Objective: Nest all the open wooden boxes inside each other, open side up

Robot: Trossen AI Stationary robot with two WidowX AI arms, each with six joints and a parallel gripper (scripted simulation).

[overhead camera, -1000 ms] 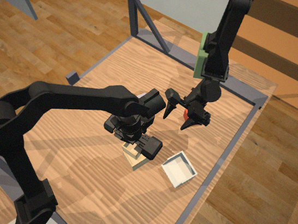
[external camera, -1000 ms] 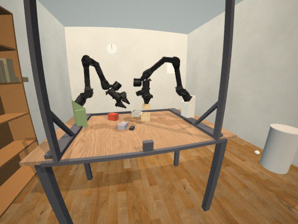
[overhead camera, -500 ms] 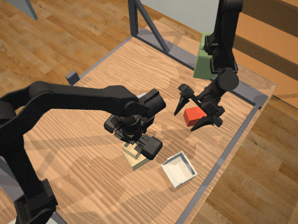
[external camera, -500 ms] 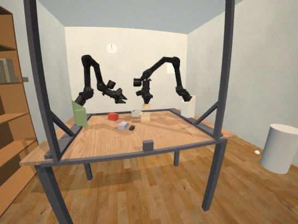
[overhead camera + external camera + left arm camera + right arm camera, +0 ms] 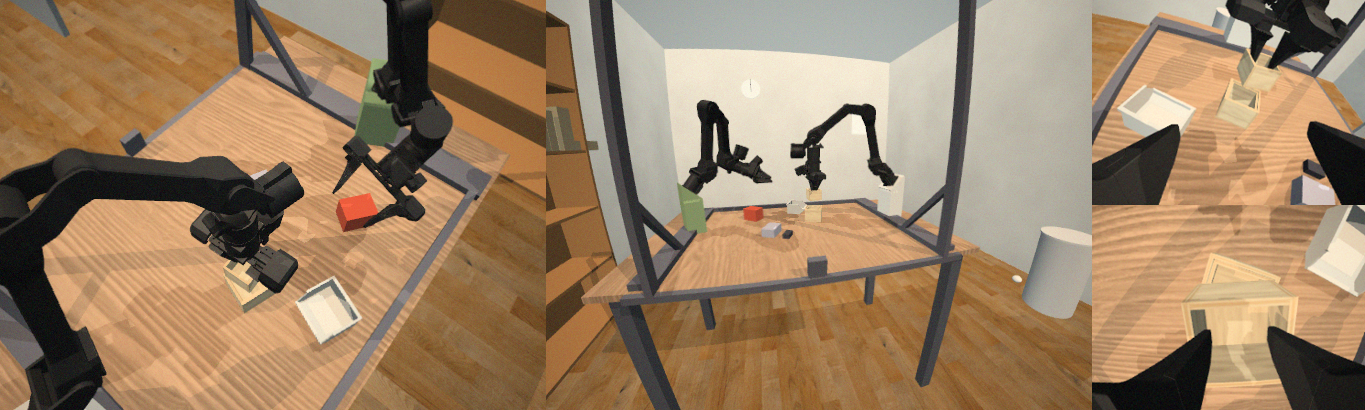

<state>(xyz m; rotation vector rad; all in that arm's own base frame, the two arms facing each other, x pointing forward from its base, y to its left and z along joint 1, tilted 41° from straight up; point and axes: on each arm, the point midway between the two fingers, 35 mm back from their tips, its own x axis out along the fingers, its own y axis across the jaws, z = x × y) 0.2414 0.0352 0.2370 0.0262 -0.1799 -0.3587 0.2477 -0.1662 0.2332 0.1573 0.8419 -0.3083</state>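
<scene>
Right now the small tan wooden box is 5 cm below my right hand. Also, from my right hand: white box: 16 cm ahead, 6 cm to the left, 14 cm below; small dark block: 18 cm behind, 14 cm to the left, 16 cm below; medium tan wooden box: 15 cm below.
</scene>
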